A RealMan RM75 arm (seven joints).
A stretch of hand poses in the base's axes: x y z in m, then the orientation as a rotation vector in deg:
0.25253 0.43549 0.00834 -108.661 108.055 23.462
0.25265 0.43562 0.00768 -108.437 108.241 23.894
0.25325 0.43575 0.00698 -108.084 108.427 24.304
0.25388 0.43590 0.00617 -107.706 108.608 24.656
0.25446 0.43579 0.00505 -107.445 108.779 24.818
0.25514 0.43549 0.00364 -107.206 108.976 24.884
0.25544 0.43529 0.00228 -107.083 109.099 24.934
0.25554 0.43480 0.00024 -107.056 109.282 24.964
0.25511 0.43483 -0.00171 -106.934 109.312 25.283
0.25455 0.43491 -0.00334 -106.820 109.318 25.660
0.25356 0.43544 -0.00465 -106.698 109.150 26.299
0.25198 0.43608 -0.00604 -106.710 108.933 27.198
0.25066 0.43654 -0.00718 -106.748 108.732 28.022
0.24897 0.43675 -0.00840 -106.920 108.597 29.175
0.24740 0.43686 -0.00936 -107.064 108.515 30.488
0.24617 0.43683 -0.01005 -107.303 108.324 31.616
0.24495 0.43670 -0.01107 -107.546 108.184 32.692
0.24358 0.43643 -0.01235 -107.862 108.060 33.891
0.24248 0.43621 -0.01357 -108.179 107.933 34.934
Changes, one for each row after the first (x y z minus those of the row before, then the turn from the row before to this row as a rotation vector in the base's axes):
0.00012 0.00013 -0.00066 0.204 0.289 -0.129
0.00060 0.00013 -0.00070 0.268 0.238 -0.208
0.00063 0.00015 -0.00081 0.260 0.195 -0.231
0.00058 -0.00011 -0.00112 0.123 0.115 -0.192
0.00068 -0.00030 -0.00141 0.058 0.080 -0.207
0.00030 -0.00020 -0.00136 0.025 0.063 -0.112
0.00010 -0.00049 -0.00204 -0.069 0.115 -0.082
-0.00043 0.00003 -0.00195 0.181 0.167 -0.027
-0.00056 0.00008 -0.00163 0.212 0.190 -0.002
-0.00099 0.00053 -0.00131 0.412 0.242 0.108
-0.00158 0.00064 -0.00139 0.464 0.407 0.254
-0.00132 0.00046 -0.00114 0.409 0.383 0.250
-0.00169 0.00021 -0.00122 0.422 0.656 0.367
-0.00157 0.00011 -0.00096 0.464 0.779 0.361
-0.00123 -0.00003 -0.00069 0.394 0.636 0.425
-0.00122 -0.00013 -0.00102 0.338 0.638 0.399
-0.00137 -0.00027 -0.00128 0.327 0.744 0.462
-0.00110 -0.00022 -0.00122 0.266 0.650 0.434

